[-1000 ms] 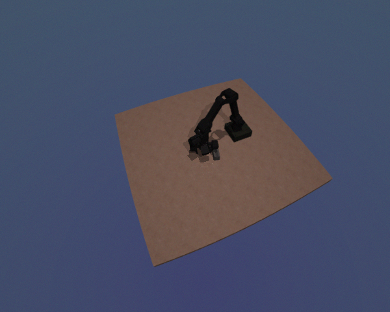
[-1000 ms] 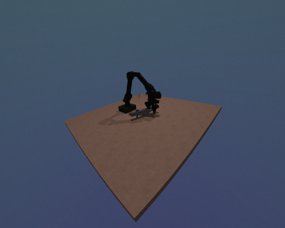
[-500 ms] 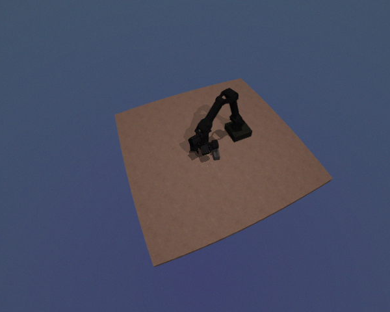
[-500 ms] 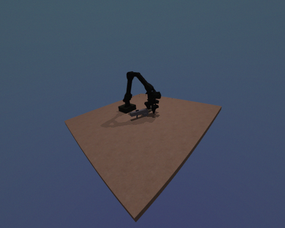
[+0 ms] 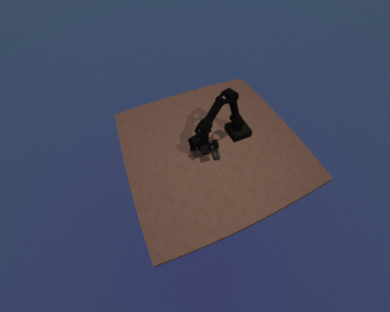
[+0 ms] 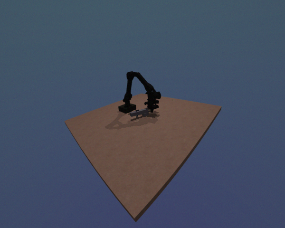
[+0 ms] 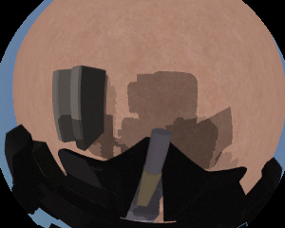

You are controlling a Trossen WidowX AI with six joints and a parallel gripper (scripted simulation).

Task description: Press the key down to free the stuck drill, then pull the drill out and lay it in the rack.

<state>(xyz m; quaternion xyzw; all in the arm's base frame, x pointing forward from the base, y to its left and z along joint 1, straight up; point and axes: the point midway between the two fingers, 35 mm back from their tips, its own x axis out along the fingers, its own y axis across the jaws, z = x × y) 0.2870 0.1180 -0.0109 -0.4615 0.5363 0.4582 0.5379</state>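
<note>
My gripper tip is 10 mm past the drill, 40 mm to the left of it and 40 mm below it. Round my gripper tip: dark block (70 mm behind, 40 mm to the left, 10 mm above); then grey block (20 mm behind, 140 mm to the right, 30 mm above); then dark key (30 mm behind, 160 mm to the right, 40 mm above).
</note>
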